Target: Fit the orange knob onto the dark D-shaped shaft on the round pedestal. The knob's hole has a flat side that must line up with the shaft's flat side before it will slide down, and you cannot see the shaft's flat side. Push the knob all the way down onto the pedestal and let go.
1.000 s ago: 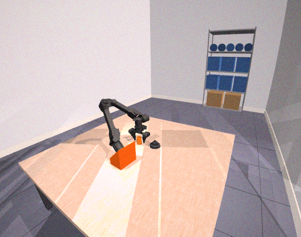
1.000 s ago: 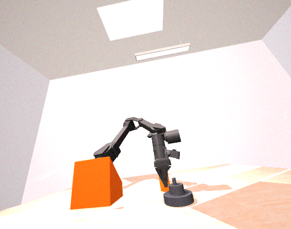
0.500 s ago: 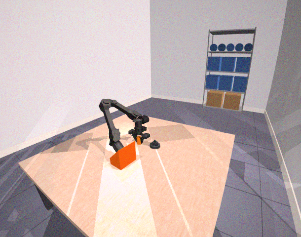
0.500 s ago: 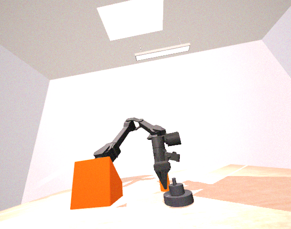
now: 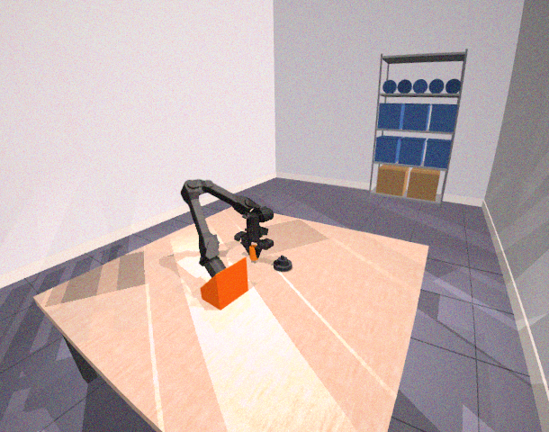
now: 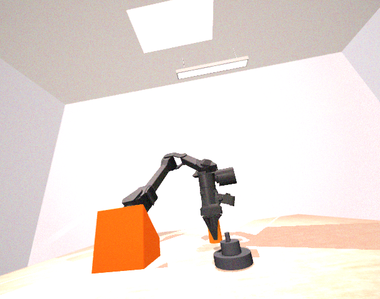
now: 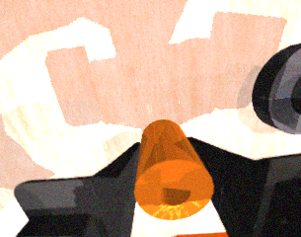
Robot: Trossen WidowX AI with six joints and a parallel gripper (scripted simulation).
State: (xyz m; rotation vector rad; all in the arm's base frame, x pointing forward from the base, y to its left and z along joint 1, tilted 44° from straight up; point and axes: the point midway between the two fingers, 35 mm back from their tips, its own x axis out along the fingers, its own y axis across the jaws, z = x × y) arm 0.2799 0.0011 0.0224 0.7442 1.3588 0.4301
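The dark round pedestal is 1 cm ahead of my gripper tip and 14 cm to the right of it. Round my gripper tip: orange knob: 2 cm above.
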